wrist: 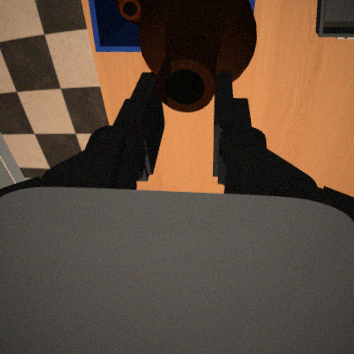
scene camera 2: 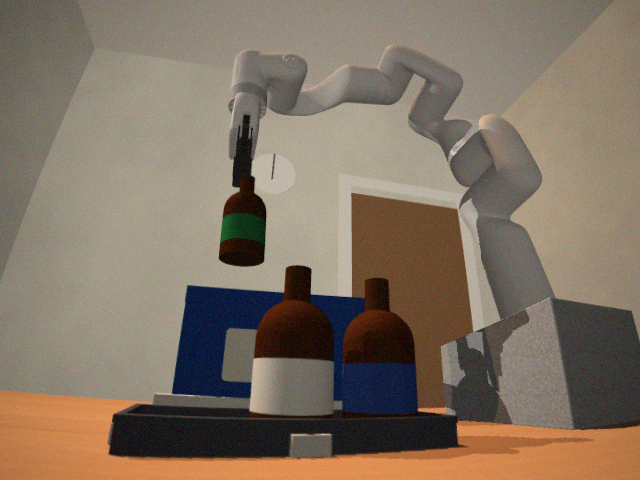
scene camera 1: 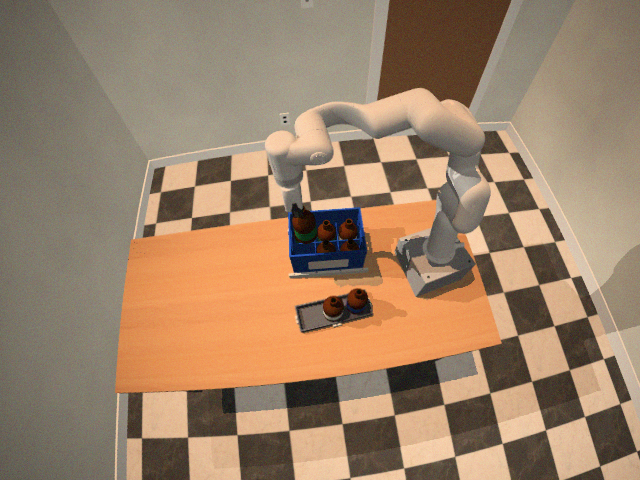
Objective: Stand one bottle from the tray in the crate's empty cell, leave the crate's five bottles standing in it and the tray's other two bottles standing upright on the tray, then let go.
Scene:
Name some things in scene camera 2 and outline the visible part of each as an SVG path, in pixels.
The gripper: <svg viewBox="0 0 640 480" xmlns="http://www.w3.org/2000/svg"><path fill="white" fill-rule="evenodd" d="M247 92L239 92L229 101L229 111L232 114L229 133L229 158L234 160L232 186L240 188L241 178L251 178L259 122L267 111L265 102L259 96Z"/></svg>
A blue-labelled bottle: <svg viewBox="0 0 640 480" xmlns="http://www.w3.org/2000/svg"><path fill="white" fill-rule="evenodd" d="M365 280L365 312L359 314L350 322L343 338L342 418L418 417L413 334L401 317L390 312L388 280L384 278Z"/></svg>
A white-labelled bottle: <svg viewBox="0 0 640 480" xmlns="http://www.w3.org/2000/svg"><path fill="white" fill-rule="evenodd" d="M307 266L293 265L286 267L284 301L269 309L258 325L255 339L249 418L333 418L334 331L327 315L319 307L310 303L312 269Z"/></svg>

